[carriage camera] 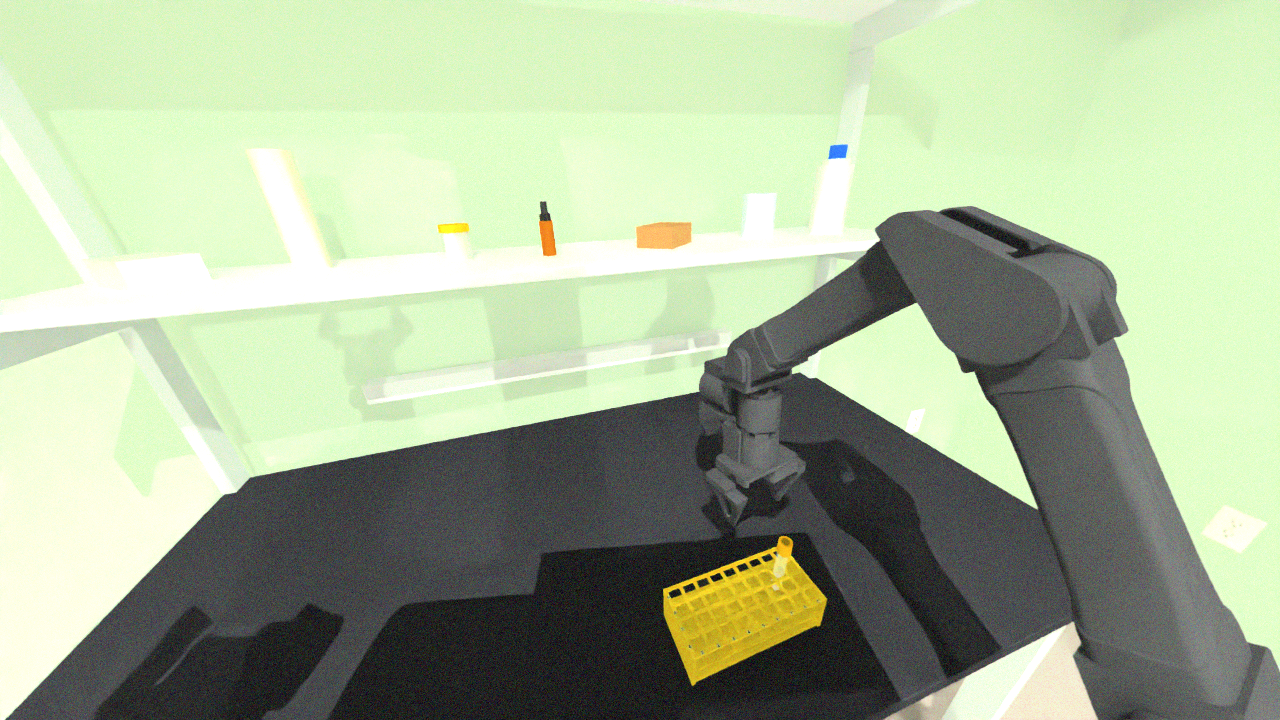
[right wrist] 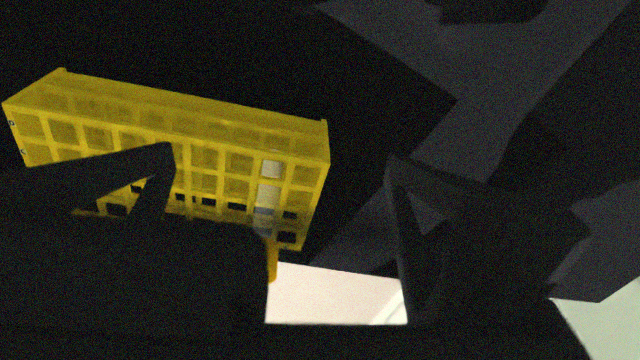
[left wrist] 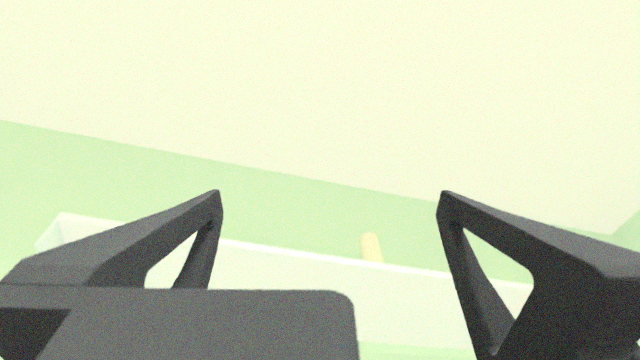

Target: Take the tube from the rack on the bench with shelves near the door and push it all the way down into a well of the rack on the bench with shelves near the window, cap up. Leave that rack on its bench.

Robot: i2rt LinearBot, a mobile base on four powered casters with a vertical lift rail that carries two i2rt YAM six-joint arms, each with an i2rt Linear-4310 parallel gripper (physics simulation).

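Places are measured from the left arm's base along level axes (x right, y ahead, z up), in centimetres.
Where they show: left gripper, between the fingertips: (left wrist: 330,202); right gripper, between the fingertips: (carriage camera: 753,510) (right wrist: 280,160).
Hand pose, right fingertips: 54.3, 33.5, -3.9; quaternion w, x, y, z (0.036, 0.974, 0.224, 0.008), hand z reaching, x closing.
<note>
After its pixels a point has its place, as x, y, z.
A yellow rack (carriage camera: 756,642) {50.6, 19.6, -11.6} (right wrist: 200,117) {50.1, 28.7, -11.6} stands on the dark bench top (carriage camera: 447,501) {-1.6, 51.4, -14.6}, right of centre near the front in the carriage camera. A clear tube (carriage camera: 779,566) {55.7, 26.3, -6.9} (right wrist: 269,196) {55.9, 27.7, -8.0} with an orange cap stands upright, cap up, in a well near the rack's right end. My right gripper (carriage camera: 757,510) {54.3, 33.5, -3.9} (right wrist: 280,160) {54.3, 33.5, -3.9} is open and empty. It hangs fingers down above the bench, behind the rack and the tube, apart from both. My left gripper (left wrist: 330,202) {0.9, 2.6, 43.6} is open and empty and faces a wall and ceiling. The left arm does not show in the carriage camera.
A white shelf (carriage camera: 572,265) {28.5, 52.0, 31.1} spans above the bench's back, bearing an orange bottle (carriage camera: 547,236) {23.2, 63.2, 34.5}, a brown box (carriage camera: 663,235) {44.5, 65.8, 33.6}, a yellow-lidded jar (carriage camera: 455,241) {7.3, 62.2, 34.4} and a blue-capped bottle (carriage camera: 832,192) {82.7, 77.6, 39.7}. Shelf posts rise at both sides. Arm shadows cross the bench top.
</note>
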